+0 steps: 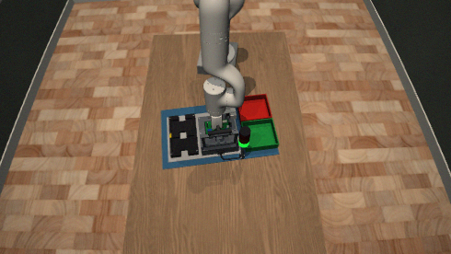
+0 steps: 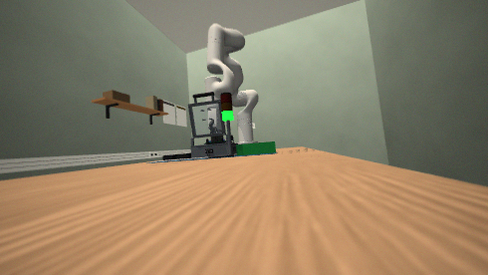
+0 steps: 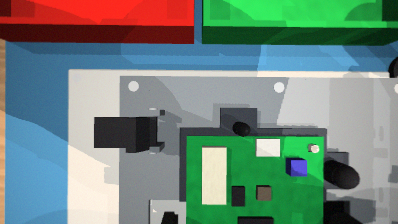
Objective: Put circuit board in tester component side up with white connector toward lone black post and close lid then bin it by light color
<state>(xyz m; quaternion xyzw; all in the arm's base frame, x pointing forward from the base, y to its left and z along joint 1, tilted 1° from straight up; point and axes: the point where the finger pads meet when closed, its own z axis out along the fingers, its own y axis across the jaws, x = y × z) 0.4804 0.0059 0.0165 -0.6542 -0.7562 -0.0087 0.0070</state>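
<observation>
The green circuit board is 10 mm below my hand. From my hand the other things lie so: dark nest (10 mm to the left, 10 mm below); then tester lid (110 mm ahead, 100 mm above, 20 mm to the left); then green bin (200 mm to the left, 70 mm below, 20 mm ahead).
</observation>
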